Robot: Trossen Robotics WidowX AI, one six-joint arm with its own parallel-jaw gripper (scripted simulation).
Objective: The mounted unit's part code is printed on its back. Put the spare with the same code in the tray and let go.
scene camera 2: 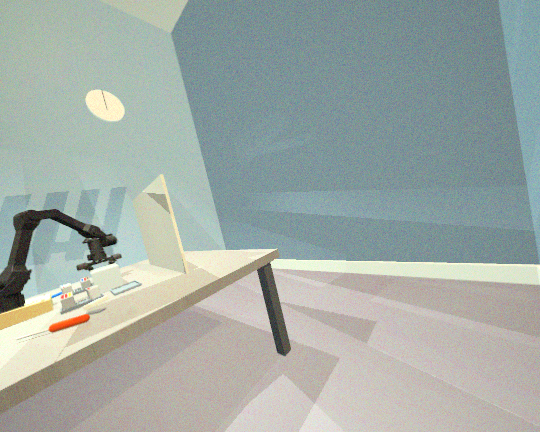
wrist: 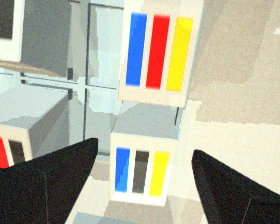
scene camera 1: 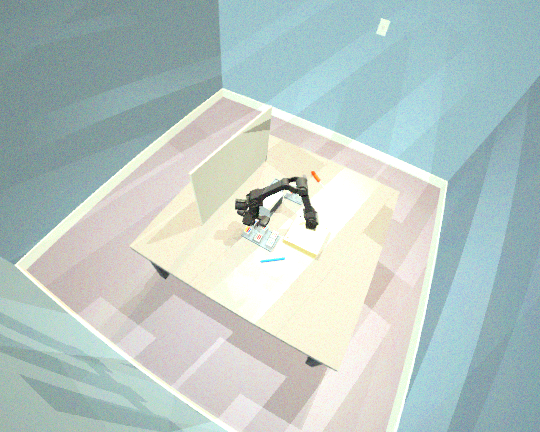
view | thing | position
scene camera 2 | beige panel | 154,212
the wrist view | my gripper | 145,150
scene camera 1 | beige panel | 214,180
